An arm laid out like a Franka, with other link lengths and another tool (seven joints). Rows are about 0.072 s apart.
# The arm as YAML. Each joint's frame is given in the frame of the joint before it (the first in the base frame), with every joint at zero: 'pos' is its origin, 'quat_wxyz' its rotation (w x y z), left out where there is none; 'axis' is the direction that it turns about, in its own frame. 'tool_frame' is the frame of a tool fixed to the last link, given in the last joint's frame.
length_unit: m
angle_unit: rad
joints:
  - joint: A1
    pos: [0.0, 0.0, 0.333]
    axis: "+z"
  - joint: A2
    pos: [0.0, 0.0, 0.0]
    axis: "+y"
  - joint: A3
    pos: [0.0, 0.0, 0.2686]
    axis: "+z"
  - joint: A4
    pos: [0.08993, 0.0, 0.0]
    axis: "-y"
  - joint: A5
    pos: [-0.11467, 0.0, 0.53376]
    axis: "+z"
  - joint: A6
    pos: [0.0, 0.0, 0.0]
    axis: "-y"
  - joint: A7
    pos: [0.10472, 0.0, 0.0]
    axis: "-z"
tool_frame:
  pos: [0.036, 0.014, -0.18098]
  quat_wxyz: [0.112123, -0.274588, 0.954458, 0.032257]
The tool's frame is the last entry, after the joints.
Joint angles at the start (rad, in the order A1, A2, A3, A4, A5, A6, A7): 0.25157, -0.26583, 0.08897, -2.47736, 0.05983, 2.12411, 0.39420
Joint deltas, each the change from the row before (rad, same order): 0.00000, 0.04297, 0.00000, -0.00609, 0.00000, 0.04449, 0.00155; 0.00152, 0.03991, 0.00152, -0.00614, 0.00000, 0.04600, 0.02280; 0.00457, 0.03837, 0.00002, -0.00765, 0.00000, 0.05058, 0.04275; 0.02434, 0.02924, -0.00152, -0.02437, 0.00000, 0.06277, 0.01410; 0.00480, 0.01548, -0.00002, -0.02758, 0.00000, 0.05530, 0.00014; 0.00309, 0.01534, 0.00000, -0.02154, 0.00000, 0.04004, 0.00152
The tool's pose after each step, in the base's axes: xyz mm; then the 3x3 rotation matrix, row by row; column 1 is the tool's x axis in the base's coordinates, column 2 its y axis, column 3 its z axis. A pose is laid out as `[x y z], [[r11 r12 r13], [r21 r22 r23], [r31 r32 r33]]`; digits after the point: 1 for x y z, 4 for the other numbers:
[602.8 212.1 169.7], [[-0.8873 -0.4473 0.1122], [-0.4375 0.8934 0.1019], [-0.1458 0.0413 -0.9884]]
[601.6 212.7 146.4], [[-0.8964 -0.4284 0.1139], [-0.4188 0.9027 0.0986], [-0.1451 0.0407 -0.9886]]
[599.6 213.4 123.8], [[-0.9117 -0.3925 0.1216], [-0.3833 0.9190 0.0928], [-0.1481 0.0380 -0.9882]]
[588.7 223.9 99.2], [[-0.9078 -0.3989 0.1294], [-0.3890 0.9163 0.0956], [-0.1567 0.0365 -0.9870]]
[580.8 223.4 81.2], [[-0.9048 -0.4019 0.1408], [-0.3909 0.9150 0.0993], [-0.1687 0.0349 -0.9850]]
[572.9 222.0 65.0], [[-0.9042 -0.4022 0.1438], [-0.3911 0.9149 0.0999], [-0.1718 0.0341 -0.9845]]

